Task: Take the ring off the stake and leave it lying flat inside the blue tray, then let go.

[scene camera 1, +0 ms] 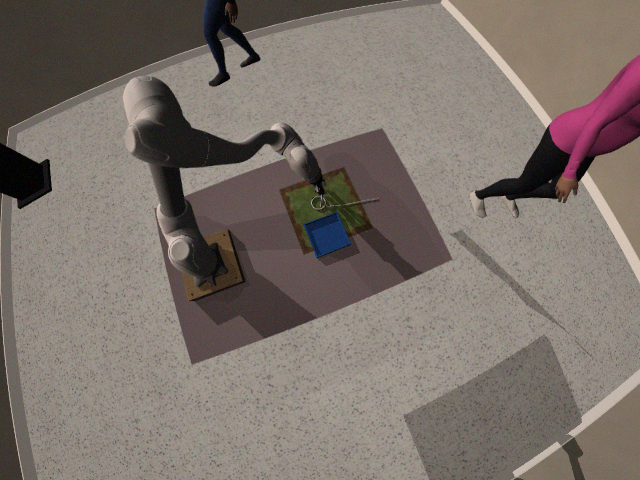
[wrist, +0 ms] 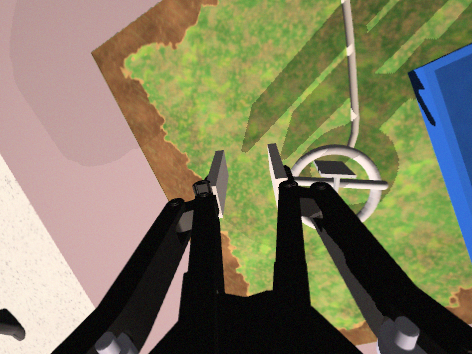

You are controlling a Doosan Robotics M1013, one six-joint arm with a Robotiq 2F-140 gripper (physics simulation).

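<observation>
A pale ring point(scene camera 1: 311, 203) point(wrist: 334, 150) shows over the green patch beside the blue tray point(scene camera 1: 328, 238) point(wrist: 465, 210). A thin crossbar point(wrist: 367, 185) spans the ring, with a short stem and a small dark plate point(wrist: 335, 168) at its middle. A long pale rod point(scene camera 1: 356, 202) point(wrist: 353, 80) runs away from the ring's edge. I cannot tell which of these parts is the stake. My gripper point(scene camera 1: 321, 193) point(wrist: 247, 160) is partly open, with its fingers apart and no object between them. In the wrist view the ring is to the right of the fingers, and the right finger partly hides its edge.
The tray overlaps the edge of the green and brown patch point(scene camera 1: 298, 198) point(wrist: 185, 100) on a mauve mat point(scene camera 1: 268, 299). The arm stands on a wooden base plate point(scene camera 1: 231, 253). A person in pink point(scene camera 1: 584, 126) and a person in blue point(scene camera 1: 214, 31) are beyond the mat.
</observation>
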